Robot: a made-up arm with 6 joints.
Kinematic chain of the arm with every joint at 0, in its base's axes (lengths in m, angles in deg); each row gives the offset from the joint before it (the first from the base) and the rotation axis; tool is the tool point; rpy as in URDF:
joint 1: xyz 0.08 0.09 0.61 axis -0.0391 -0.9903 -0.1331
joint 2: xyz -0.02 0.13 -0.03 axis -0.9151 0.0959 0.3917
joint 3: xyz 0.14 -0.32 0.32 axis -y
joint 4: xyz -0.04 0.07 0 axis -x
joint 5: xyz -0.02 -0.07 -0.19 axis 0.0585 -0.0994 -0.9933
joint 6: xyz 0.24 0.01 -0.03 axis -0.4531 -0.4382 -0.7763
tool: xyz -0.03 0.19 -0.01 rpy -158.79 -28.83 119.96
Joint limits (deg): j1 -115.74..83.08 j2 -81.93..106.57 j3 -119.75..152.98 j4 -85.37..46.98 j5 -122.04..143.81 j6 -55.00..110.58
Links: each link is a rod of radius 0.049 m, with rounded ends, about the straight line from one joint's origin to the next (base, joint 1, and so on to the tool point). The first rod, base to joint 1, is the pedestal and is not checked.
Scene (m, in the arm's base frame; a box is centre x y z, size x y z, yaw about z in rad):
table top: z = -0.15
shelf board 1: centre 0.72 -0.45 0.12 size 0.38 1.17 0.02 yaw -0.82
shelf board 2: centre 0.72 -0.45 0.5 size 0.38 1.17 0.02 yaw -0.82
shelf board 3: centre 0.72 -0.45 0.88 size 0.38 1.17 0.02 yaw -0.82
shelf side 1: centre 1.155 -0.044 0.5 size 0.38 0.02 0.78 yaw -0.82
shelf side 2: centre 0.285 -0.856 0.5 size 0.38 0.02 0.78 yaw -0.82
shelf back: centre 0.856 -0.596 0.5 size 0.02 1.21 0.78 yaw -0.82
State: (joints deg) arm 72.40 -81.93 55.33 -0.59 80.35 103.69
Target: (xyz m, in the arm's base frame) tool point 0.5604 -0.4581 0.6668
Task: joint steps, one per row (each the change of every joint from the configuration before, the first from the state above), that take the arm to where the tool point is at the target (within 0.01 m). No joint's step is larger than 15 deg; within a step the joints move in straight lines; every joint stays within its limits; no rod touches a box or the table.
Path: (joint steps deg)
1: -5.49 10.42 -9.36 -9.92 8.86 2.30
2: -5.50 10.42 -9.37 -9.92 8.87 2.29
3: -5.49 10.42 -9.36 -9.92 8.86 2.30
4: 9.05 11.92 -3.69 -4.28 -3.40 0.00
5: 9.06 11.92 -3.70 -4.28 -3.40 0.00
6: 9.05 11.92 -3.69 -4.29 -3.41 0.00
7: -0.45 -12.24 8.75 6.08 -5.05 -2.35
8: -0.45 -12.25 8.74 6.07 -5.06 -2.35
9: -0.45 -12.25 8.75 6.08 -5.06 -2.35
10: -0.46 -12.24 8.75 6.07 -5.06 -2.35

